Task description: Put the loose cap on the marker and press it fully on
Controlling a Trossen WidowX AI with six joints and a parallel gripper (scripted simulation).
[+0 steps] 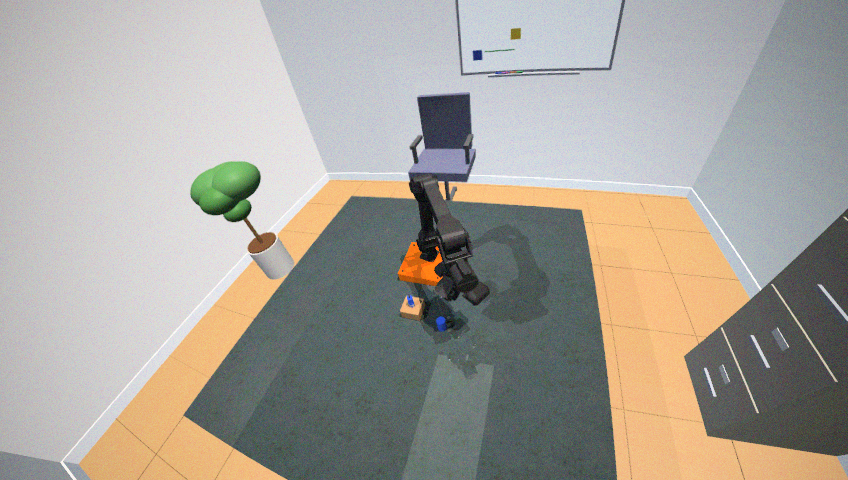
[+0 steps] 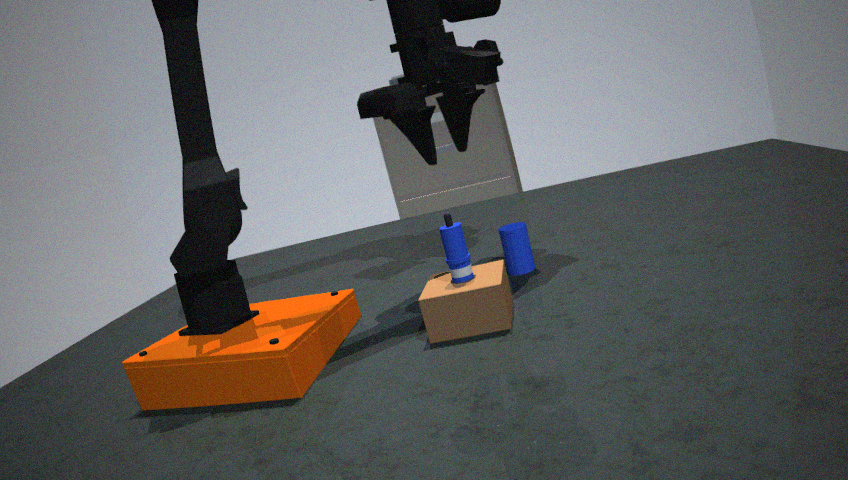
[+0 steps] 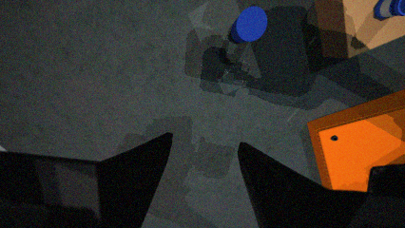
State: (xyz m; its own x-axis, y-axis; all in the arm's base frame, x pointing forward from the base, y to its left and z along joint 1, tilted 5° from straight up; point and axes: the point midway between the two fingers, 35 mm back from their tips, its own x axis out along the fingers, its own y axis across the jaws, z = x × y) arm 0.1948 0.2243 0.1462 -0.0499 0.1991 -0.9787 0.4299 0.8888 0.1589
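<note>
Right now the blue cap is 100 mm below my gripper tip, 70 mm ahead of it and 60 mm to the right of it. Round my gripper tip: tan holder block (190 mm to the right, 110 mm below, 50 mm ahead); then white band (190 mm to the right, 80 mm below, 50 mm ahead).
</note>
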